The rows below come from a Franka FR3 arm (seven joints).
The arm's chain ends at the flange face. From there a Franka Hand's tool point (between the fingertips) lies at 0.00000 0.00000 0.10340 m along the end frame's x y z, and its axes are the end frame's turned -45 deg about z.
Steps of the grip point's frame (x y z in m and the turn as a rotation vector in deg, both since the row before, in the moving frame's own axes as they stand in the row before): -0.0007 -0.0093 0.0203 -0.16 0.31 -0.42; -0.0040 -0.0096 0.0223 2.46 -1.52 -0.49; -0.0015 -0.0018 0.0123 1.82 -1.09 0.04; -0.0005 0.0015 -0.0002 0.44 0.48 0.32; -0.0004 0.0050 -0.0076 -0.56 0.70 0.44
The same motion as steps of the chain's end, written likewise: -0.0077 -0.0059 0.0203 0.11 0.33 -0.42; -0.0045 -0.0028 0.0224 0.66 -2.81 -0.49; 0.0014 0.0007 0.0124 0.52 -2.06 0.04; 0.0007 0.0026 -0.0002 0.65 0.03 0.32; 0.0016 0.0040 -0.0076 0.10 0.89 0.44
